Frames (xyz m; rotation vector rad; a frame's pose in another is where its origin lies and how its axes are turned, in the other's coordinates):
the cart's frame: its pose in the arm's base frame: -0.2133 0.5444 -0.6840 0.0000 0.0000 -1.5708
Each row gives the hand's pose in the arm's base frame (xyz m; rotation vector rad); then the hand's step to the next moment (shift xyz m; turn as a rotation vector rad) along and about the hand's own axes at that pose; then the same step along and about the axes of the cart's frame.
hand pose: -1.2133 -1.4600 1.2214 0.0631 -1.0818 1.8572
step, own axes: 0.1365 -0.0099 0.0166 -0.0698 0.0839 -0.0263
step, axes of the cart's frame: -0.0855 -0.0735 0.0793 0.0436 -0.0144 -0.1024
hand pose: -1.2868 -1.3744 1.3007 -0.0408 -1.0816 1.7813
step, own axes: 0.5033 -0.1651 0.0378 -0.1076 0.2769 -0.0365
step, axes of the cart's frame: -0.3727 -0.1446 0.3495 0.0831 -0.1317 -0.2556
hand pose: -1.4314 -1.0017 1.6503 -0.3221 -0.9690 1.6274
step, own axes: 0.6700 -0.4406 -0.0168 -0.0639 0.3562 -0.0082
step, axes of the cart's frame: -0.6168 0.1069 0.5014 0.0552 -0.2180 -0.2837
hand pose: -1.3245 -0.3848 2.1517 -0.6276 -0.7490 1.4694
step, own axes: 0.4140 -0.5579 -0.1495 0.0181 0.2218 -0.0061
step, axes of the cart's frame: -0.4113 0.4532 0.3612 -0.0234 -0.1374 -0.1736
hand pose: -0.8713 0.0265 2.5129 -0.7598 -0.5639 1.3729
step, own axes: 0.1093 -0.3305 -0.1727 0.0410 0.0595 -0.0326
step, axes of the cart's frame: -0.0729 0.3585 0.1309 -0.0374 -0.0089 -0.0693
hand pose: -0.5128 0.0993 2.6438 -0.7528 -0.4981 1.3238
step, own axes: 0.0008 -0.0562 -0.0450 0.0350 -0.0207 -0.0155
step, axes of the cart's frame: 0.0123 0.0701 0.0109 -0.0296 0.0319 0.0016
